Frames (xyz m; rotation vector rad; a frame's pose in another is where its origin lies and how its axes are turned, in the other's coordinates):
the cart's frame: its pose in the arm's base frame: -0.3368 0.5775 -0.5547 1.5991 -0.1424 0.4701
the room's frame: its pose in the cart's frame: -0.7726 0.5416 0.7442 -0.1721 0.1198 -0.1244
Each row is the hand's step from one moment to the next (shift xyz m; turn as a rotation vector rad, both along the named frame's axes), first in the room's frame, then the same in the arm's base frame.
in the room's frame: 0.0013 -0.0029 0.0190 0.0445 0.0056 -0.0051
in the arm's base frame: 0.0071 -0.0179 0.0011 0.0378 0.0190 0.0156
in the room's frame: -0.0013 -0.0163 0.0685 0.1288 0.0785 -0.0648
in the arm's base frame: 0.0217 -0.0669 -0.0031 0.0779 0.1088 0.0951
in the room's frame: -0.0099 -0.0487 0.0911 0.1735 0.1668 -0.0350
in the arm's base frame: 0.0293 -0.0943 -0.0319 0.1006 0.1033 0.1958
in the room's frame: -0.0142 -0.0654 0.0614 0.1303 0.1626 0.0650
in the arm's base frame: 0.0225 -0.0692 -0.0543 0.0886 -0.0050 0.1994
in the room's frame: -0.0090 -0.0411 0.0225 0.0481 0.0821 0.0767
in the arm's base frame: 0.0098 -0.0283 -0.0371 0.0400 -0.0494 0.1044
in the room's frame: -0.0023 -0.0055 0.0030 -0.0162 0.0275 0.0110
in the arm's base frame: 0.0003 -0.0041 -0.0052 -0.0201 -0.0125 0.0240
